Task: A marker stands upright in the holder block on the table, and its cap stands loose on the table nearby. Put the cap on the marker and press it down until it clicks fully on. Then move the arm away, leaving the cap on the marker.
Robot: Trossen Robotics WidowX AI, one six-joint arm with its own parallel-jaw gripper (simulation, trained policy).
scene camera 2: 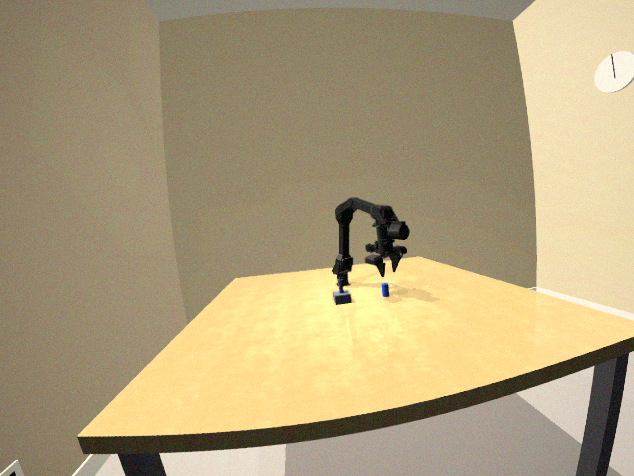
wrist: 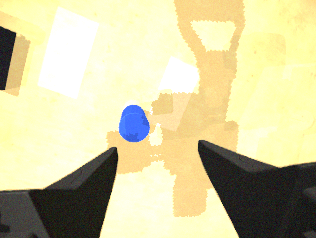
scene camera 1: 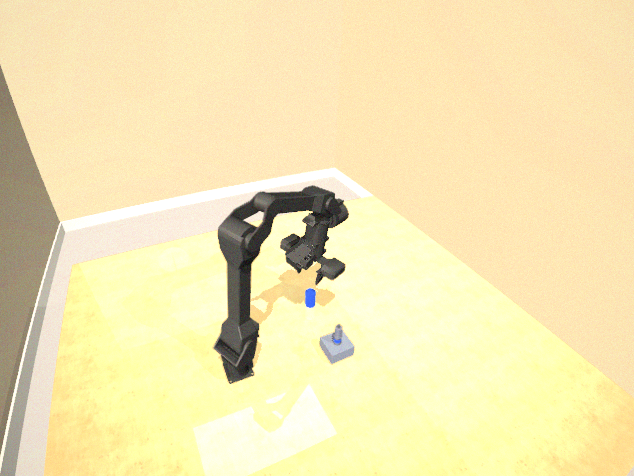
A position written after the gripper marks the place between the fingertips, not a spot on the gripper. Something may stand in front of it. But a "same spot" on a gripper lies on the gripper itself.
Labels:
The gripper shows in scene camera 2, in the wrist view and in scene camera 1 (307,278). The same spot on the gripper: (wrist: 251,191) is (scene camera 2: 392,259).

